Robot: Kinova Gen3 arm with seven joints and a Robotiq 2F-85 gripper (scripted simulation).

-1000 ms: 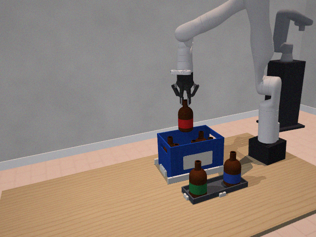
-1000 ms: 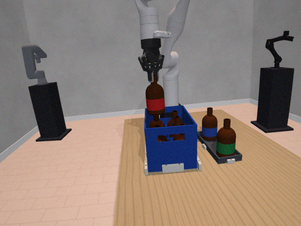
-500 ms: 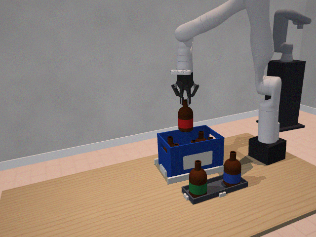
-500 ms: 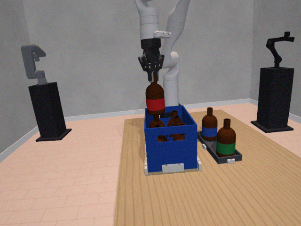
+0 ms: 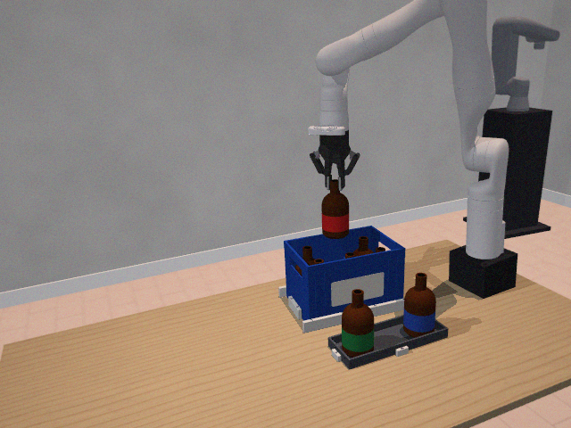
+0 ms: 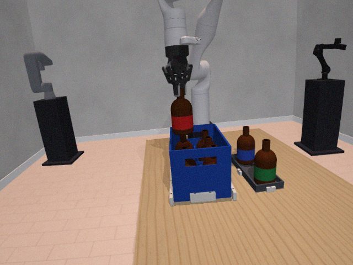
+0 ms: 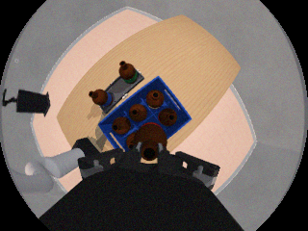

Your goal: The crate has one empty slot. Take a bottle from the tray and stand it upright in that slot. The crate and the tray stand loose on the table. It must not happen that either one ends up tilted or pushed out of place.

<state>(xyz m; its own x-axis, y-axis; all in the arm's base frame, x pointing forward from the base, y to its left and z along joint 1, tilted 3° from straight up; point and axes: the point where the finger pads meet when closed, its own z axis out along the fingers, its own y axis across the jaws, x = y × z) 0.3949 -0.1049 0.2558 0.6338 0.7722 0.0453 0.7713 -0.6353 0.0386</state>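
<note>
My gripper is now 70 mm above the red-banded bottle. Also, from my hand: dark tray: 320 mm below, 260 mm to the left, 20 mm behind; then blue crate: 250 mm below, 40 mm to the left.
</note>
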